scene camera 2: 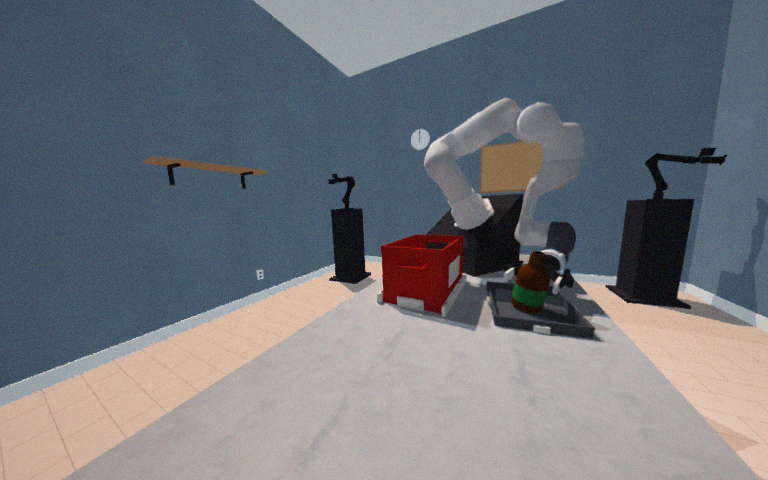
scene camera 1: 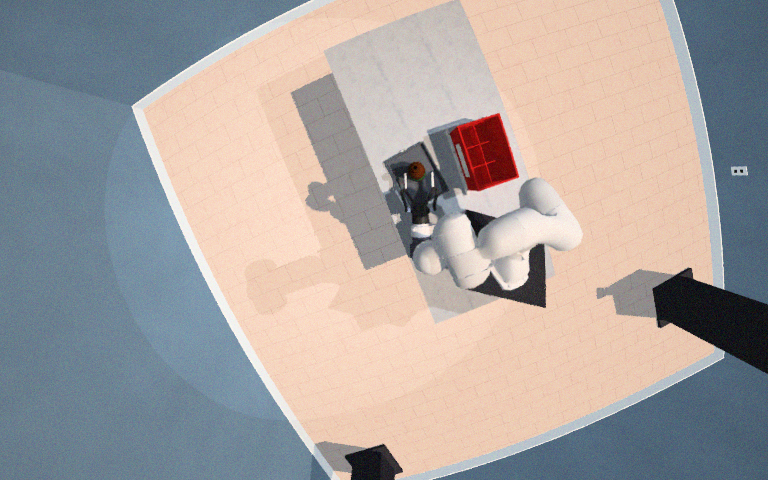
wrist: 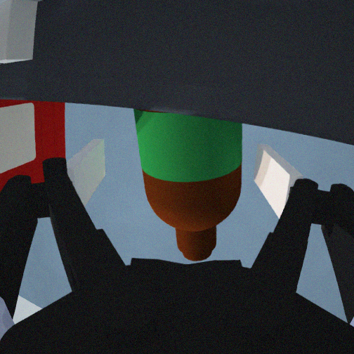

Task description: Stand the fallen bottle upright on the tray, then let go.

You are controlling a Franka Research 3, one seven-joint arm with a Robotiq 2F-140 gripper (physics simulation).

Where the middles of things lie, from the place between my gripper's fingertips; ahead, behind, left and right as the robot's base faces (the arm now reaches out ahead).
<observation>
My hand is 10 mm below the brown bottle [scene camera 2: 532, 281] and 10 mm short of it.
</observation>
